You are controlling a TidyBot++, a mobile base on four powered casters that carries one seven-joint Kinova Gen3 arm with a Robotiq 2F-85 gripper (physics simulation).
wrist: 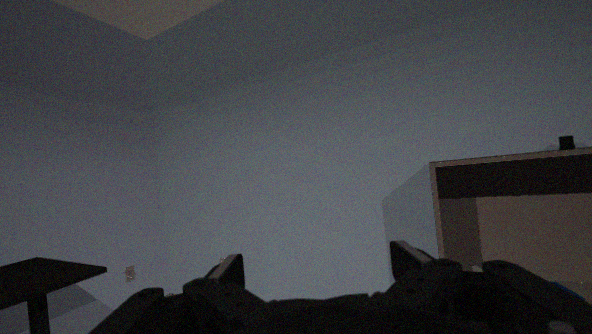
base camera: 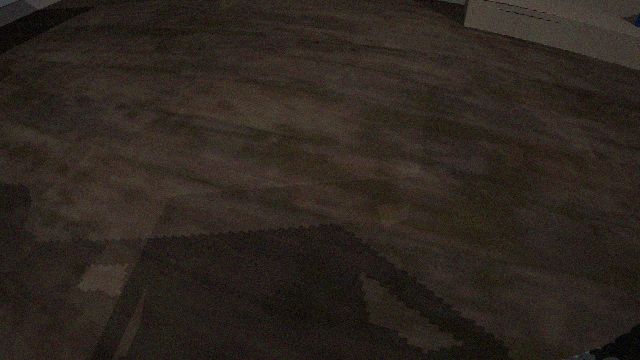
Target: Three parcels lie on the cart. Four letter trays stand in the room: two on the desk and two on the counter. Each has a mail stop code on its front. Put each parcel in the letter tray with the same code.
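Places are measured from the arm's base along level axes (x ahead, y left, z up), in metres.
Pixels of known places: gripper, between the fingertips: [wrist: 316, 264].
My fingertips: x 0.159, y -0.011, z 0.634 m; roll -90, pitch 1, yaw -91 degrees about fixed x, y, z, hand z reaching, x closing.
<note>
Behind a point stands the place of what it marks.
My gripper [wrist: 316, 264] @[x 0.159, y -0.011, z 0.634 m] is open and empty at the bottom of the wrist view. Its two dark fingers stand wide apart, with the blue-grey wall behind the gap. No parcel, cart or letter tray can be made out in either view. A dark flat top [wrist: 45, 272] @[x 1.236, y 1.250, z 0.323 m] on a dark post shows at the lower left of the wrist view; I cannot tell whether it is the desk.
A wooden shelf unit [wrist: 457, 230] @[x 1.307, y -0.783, z 0.307 m] stands at the right of the wrist view, a small black object [wrist: 566, 142] @[x 1.002, y -1.069, z 0.692 m] on top. A wall outlet [wrist: 130, 273] @[x 2.067, y 1.403, z 0.004 m] is at the lower left. In the base view, pale furniture [base camera: 525, 35] @[x 1.025, y -0.755, z -0.382 m] stands at the upper right, beyond the shadowed wood floor [base camera: 300, 125] @[x 0.607, y -0.026, z -0.397 m].
</note>
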